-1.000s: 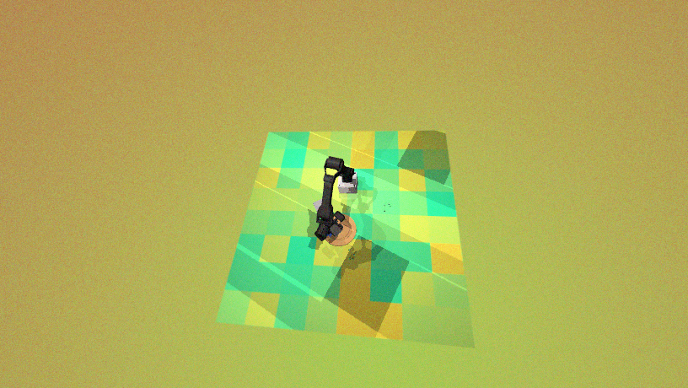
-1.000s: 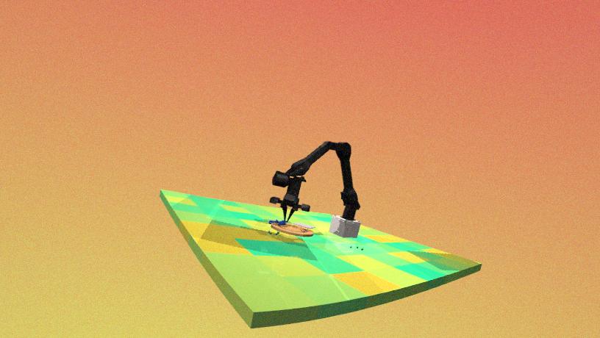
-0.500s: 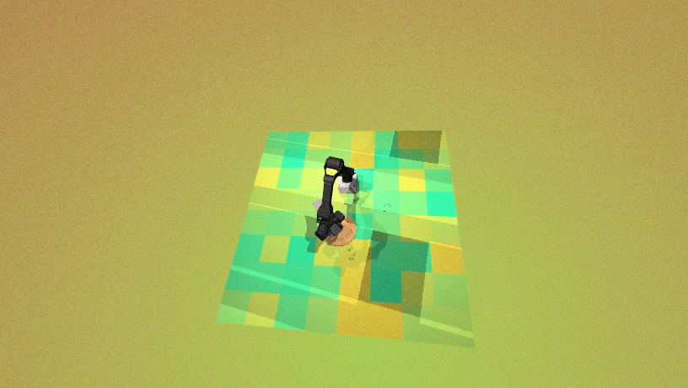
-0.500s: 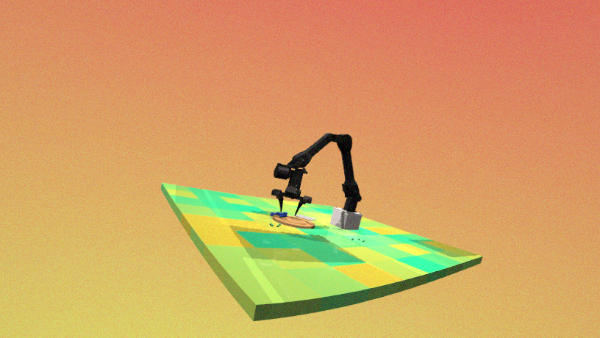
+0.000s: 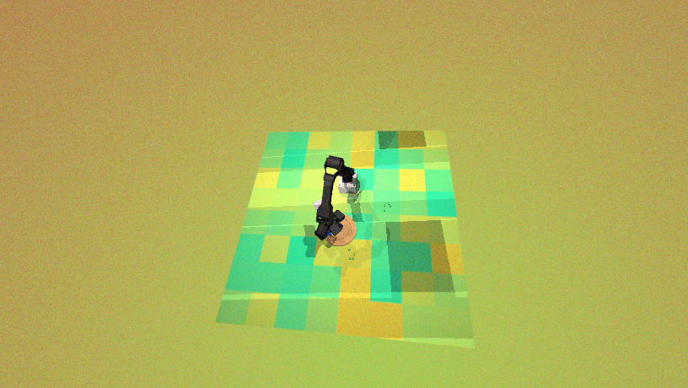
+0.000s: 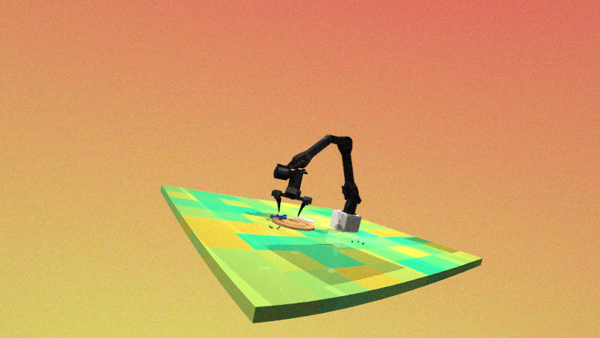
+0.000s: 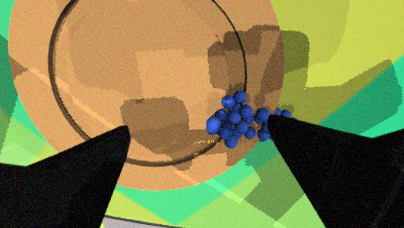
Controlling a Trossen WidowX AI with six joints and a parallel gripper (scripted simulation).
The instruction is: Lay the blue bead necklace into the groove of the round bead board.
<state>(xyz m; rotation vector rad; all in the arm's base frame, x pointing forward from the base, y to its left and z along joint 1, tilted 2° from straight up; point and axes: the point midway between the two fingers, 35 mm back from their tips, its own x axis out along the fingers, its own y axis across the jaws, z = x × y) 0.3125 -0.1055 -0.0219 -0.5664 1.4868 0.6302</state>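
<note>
Right now my gripper tip is 40 mm to the right of the round bead board, 30 mm above it and 10 mm past it. Round my gripper tip: flat grey piece: 180 mm behind, 70 mm to the right, 40 mm below.
</note>
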